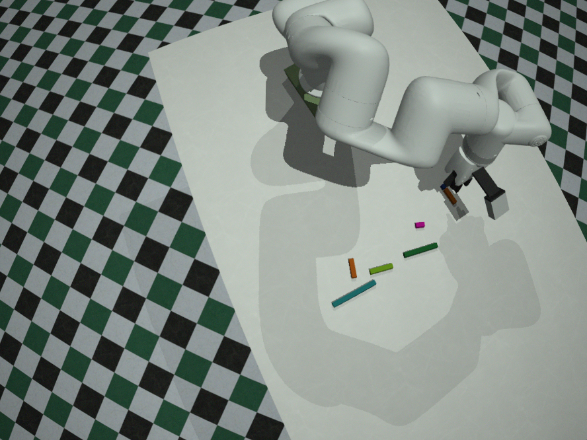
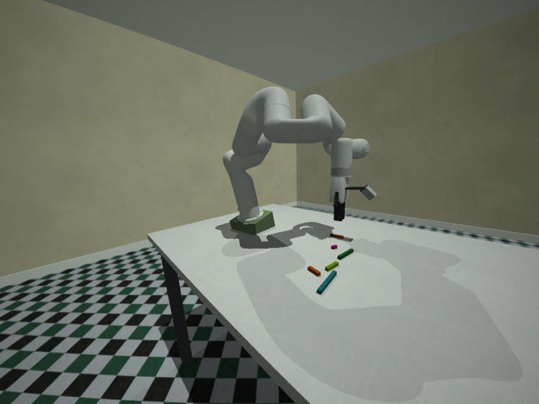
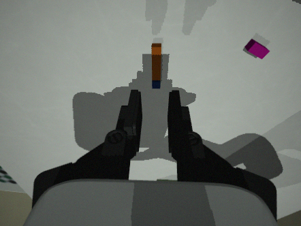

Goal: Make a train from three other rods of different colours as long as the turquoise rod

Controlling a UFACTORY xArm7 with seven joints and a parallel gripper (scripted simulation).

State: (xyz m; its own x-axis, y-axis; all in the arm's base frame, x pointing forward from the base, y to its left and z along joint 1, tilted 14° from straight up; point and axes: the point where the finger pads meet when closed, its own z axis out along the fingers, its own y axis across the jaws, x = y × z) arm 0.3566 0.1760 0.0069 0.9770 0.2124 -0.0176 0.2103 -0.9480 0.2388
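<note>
Now: hand 100 mm short of the lime rod, 220 mm to the left of it and 90 mm above it. Also, from my hand: magenta rod 40 mm ahead, 100 mm to the right, 90 mm below; green rod 90 mm ahead, 120 mm to the right, 90 mm below; blue rod 30 mm behind, 10 mm to the right, 90 mm below.
</note>
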